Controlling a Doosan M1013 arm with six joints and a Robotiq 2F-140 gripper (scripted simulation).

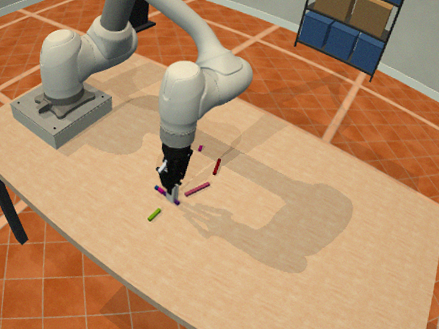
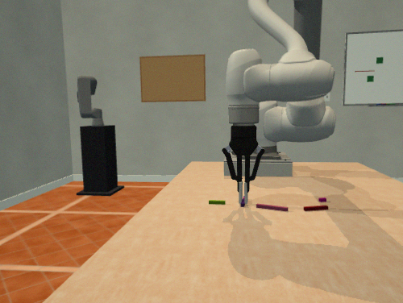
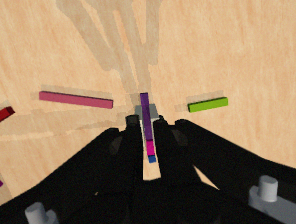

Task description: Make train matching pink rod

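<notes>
My gripper is now 30 mm above the purple rod. Round my hand: pink rod (80 mm to the left, 40 mm ahead, 30 mm below); then lime rod (80 mm to the right, 30 mm below); then blue rod (60 mm behind, 30 mm below).
</notes>
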